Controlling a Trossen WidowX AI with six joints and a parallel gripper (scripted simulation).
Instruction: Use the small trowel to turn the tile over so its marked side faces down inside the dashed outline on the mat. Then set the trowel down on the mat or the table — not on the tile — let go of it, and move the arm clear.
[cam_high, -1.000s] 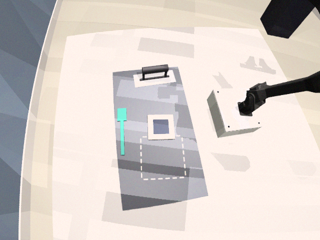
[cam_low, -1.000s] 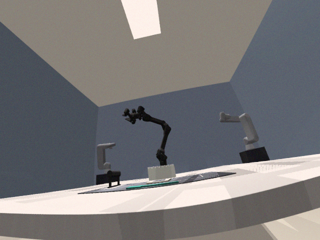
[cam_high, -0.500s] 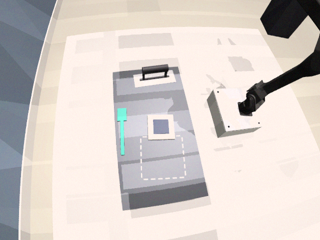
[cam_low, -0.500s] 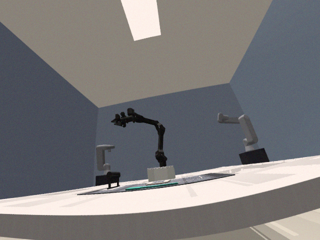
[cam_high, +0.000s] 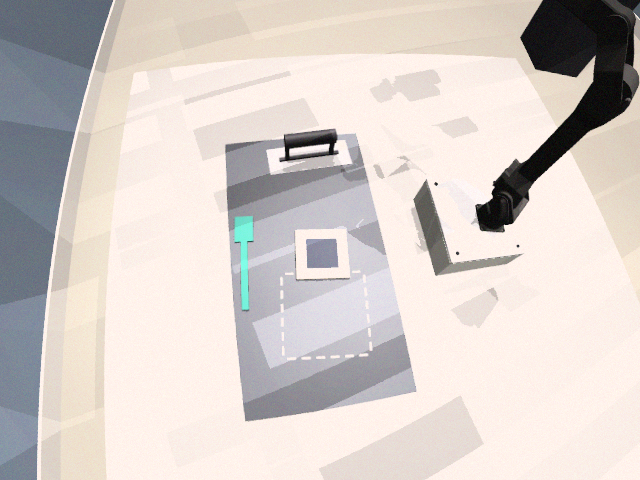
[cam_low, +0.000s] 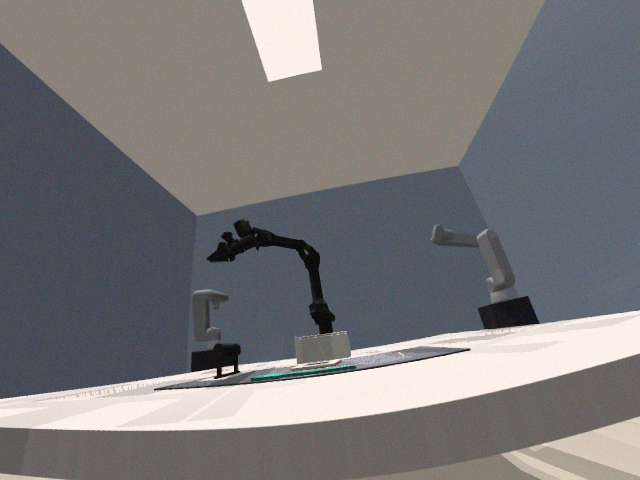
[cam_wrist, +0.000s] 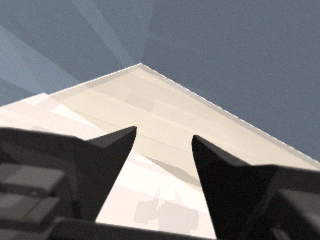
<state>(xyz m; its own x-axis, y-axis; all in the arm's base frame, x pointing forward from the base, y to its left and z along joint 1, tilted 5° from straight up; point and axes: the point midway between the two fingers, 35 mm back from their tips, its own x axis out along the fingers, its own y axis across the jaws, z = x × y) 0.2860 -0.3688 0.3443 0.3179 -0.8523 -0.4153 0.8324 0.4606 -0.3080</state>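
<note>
The dark-handled float lies 400 mm below my gripper tip, 200 mm to the left of it and 110 mm ahead of it. The rest, counted from my gripper tip: teal trowel 460 mm to the left, 430 mm below, 270 mm ahead; then tile 460 mm to the left, 430 mm below, 100 mm ahead.
</note>
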